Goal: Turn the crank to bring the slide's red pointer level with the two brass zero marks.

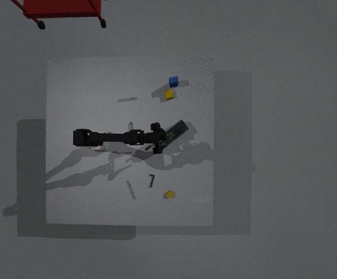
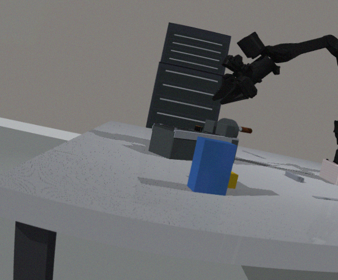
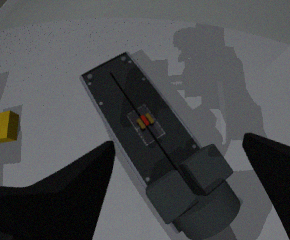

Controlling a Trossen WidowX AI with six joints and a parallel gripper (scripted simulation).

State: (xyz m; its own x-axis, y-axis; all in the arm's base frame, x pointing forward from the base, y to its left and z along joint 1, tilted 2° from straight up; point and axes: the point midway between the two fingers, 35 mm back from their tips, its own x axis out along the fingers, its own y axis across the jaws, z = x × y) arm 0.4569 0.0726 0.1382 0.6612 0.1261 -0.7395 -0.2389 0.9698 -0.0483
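My gripper tip is 110 mm past the brown crank handle, 80 mm to the left of it and 70 mm above it. The rest, counted from my gripper tip: red pointer (90 mm below, 40 mm ahead, 30 mm to the left); then black hex key (310 mm to the right, 160 mm below, 70 mm behind); then yellow block (330 mm to the left, 150 mm below, 20 mm behind).
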